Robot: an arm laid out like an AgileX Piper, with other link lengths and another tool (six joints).
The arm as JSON. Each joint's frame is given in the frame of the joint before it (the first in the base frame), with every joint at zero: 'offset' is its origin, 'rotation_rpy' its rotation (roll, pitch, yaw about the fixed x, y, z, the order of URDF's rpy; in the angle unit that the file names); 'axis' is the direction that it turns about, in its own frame. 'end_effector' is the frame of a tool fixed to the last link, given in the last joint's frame.
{
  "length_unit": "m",
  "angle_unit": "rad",
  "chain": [
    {
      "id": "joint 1",
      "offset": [
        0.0,
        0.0,
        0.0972
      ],
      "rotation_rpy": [
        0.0,
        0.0,
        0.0
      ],
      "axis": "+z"
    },
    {
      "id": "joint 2",
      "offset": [
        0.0,
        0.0,
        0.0
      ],
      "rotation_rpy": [
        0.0,
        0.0,
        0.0
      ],
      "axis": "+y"
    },
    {
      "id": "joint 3",
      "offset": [
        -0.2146,
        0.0,
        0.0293
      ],
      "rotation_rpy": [
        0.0,
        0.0,
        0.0
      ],
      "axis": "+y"
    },
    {
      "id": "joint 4",
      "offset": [
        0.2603,
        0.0,
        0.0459
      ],
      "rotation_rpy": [
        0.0,
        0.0,
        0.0
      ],
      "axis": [
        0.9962,
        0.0,
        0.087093
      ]
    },
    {
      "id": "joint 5",
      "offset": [
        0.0,
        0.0,
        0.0
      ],
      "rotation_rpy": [
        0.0,
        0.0,
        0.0
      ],
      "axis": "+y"
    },
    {
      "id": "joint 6",
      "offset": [
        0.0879,
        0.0,
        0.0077
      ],
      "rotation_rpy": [
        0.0,
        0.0,
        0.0
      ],
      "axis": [
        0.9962,
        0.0,
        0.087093
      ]
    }
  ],
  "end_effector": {
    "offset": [
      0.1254,
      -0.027,
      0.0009
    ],
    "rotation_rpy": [
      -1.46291,
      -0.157,
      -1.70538
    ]
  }
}
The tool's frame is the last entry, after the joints.
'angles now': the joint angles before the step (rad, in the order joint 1, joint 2, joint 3, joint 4, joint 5, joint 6). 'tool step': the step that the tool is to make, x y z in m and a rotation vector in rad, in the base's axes. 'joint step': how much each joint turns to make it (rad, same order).
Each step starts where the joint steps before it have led.
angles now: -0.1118 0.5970 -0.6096 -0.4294 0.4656 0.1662
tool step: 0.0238 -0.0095 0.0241 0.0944 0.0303 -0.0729
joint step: -0.0001 0.2144 -0.2424 -0.0008 0.0969 0.0946
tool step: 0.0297 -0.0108 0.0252 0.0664 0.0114 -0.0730
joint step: 0.0003 0.2161 -0.2574 -0.0171 0.0892 0.0855
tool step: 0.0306 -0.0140 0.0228 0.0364 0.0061 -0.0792
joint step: -0.0010 0.2128 -0.2680 -0.0346 0.0959 0.0707
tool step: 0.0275 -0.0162 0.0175 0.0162 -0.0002 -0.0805
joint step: -0.0054 0.1981 -0.2594 -0.0398 0.0921 0.0519
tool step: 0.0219 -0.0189 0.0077 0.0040 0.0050 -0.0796
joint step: -0.0145 0.1788 -0.2301 -0.0373 0.0811 0.0322
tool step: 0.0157 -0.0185 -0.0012 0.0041 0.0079 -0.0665
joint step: -0.0217 0.1469 -0.1822 -0.0219 0.0600 0.0156
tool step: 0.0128 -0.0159 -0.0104 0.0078 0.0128 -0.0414
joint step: -0.0255 0.1114 -0.1171 -0.0028 0.0256 0.0039
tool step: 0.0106 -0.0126 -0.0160 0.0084 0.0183 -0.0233
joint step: -0.0223 0.0805 -0.0612 0.0028 0.0017 0.0024
